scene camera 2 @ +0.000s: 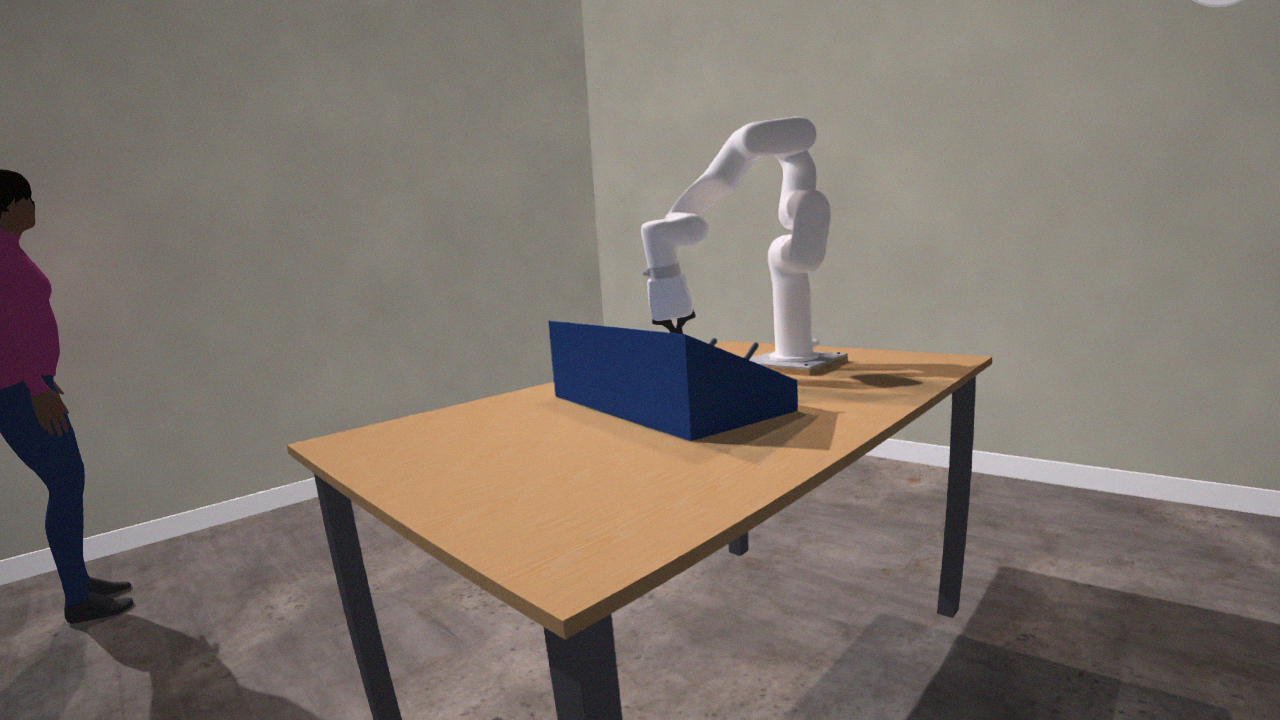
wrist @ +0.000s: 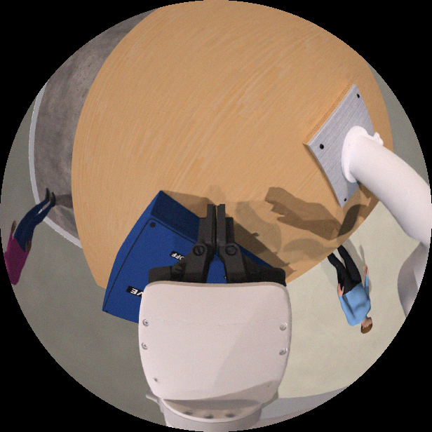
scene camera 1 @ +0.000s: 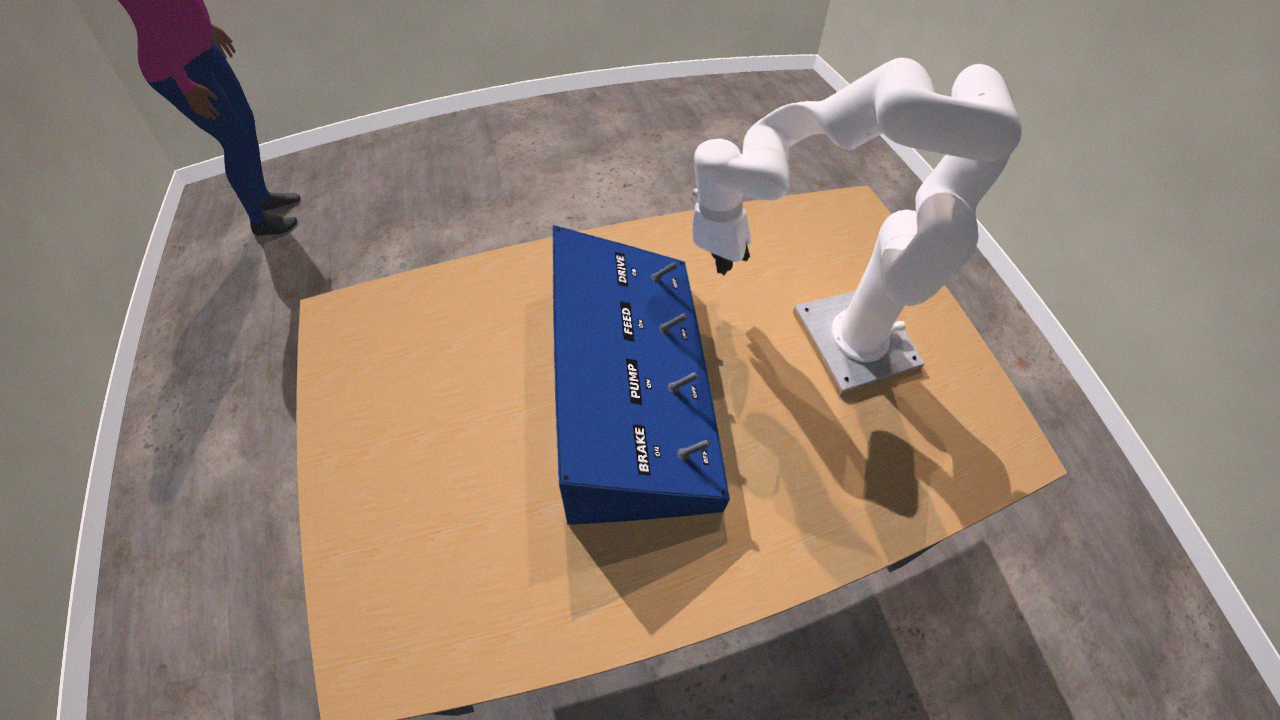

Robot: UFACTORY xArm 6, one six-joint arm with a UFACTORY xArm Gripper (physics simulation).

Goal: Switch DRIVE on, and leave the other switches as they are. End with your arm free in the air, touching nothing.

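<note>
The blue switch panel slopes down toward the arm's base. In scene camera 1, the DRIVE lever leans toward its OFF mark. The FEED lever, PUMP lever and BRAKE lever also lean toward OFF. My gripper is shut and empty, pointing down beyond the panel's low edge, on the base side of the DRIVE lever. A gap shows between them in scene camera 1. In the wrist view the gripper hides the DRIVE lever; in scene camera 2 the panel hides the fingertips.
The panel stands on the wooden table. The arm's metal base plate is at the table's other side. A person in magenta stands beyond the table. A person in blue shows in the wrist view.
</note>
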